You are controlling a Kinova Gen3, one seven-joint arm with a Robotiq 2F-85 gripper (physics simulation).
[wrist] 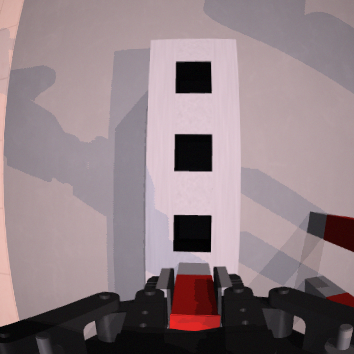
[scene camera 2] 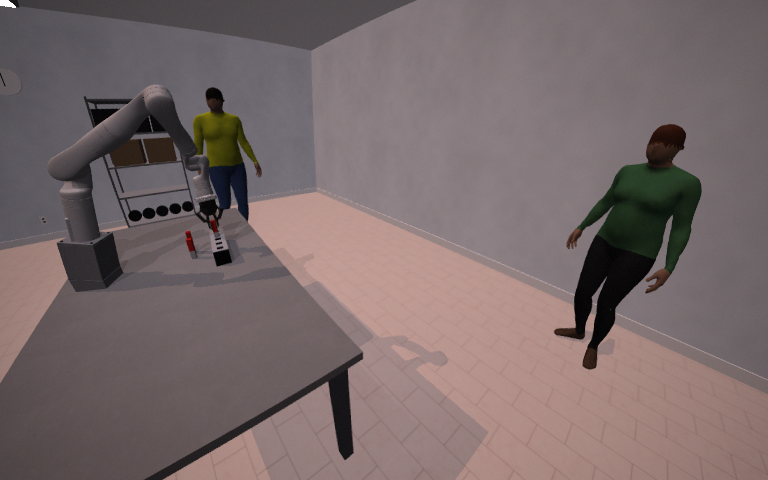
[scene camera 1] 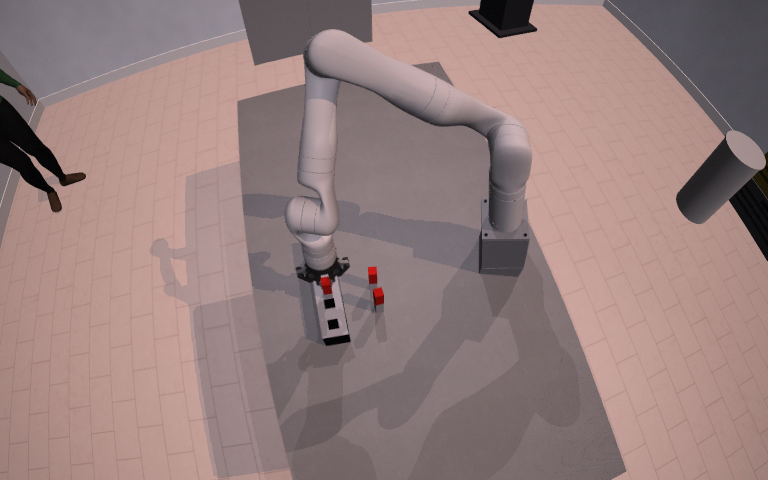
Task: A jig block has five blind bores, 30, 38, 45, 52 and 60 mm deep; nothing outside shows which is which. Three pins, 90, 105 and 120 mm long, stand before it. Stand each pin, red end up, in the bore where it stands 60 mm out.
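Pixels of known places: gripper, fingertip midpoint: point(wrist: 193, 282) point(scene camera 2: 214, 228) point(scene camera 1: 325, 282); arm's base at its link origin: point(scene camera 2: 86, 237) point(scene camera 1: 505, 217).
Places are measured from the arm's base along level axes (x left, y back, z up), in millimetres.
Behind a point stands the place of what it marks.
The jig block point(scene camera 1: 331, 314) @[x -17, y -507, z -141 mm] point(scene camera 2: 222, 258) @[x -256, y -442, z -182 mm] point(wrist: 194, 112) @[x -193, y -459, z -141 mm] lies long and pale on the table, with square dark bores along its top. My gripper point(scene camera 1: 325, 279) @[x -85, y -485, z -89 mm] point(scene camera 2: 212, 219) @[x -85, y -485, z -89 mm] point(wrist: 193, 282) @[x -85, y -485, z -89 mm] is shut on a pin point(scene camera 1: 326, 286) @[x -60, y -491, z -58 mm] point(scene camera 2: 214, 227) @[x -83, y -486, z -84 mm] point(wrist: 195, 297) @[x -82, y -484, z -71 mm], red end up, over the block's far half in scene camera 1. In the wrist view its grey lower end shows beyond three empty-looking bores. Its gap to the block and the bore beneath it are hidden. Two other pins stand apart beside the block: a nearer one point(scene camera 1: 378, 296) point(scene camera 2: 190, 244) @[x -83, y -357, z -135 mm] point(wrist: 340, 231) @[x -75, y -369, z -138 mm] and a farther one point(scene camera 1: 372, 275) point(scene camera 2: 188, 233) @[x -14, y -374, z -101 mm] point(wrist: 320, 286) @[x -14, y -378, z -183 mm].
The arm's base point(scene camera 1: 501, 254) @[x 59, y -29, z -84 mm] point(scene camera 2: 90, 263) @[x -66, y 18, z -91 mm] stands on the grey table point(scene camera 1: 453, 367) @[x 250, y -273, z -216 mm] point(scene camera 2: 169, 339) @[x -602, y -128, z -216 mm], on the pins' side of the block. A shelf rack point(scene camera 2: 154, 192) and a person in yellow point(scene camera 2: 220, 138) are behind the table. A person in green point(scene camera 2: 645, 206) stands off to the side.
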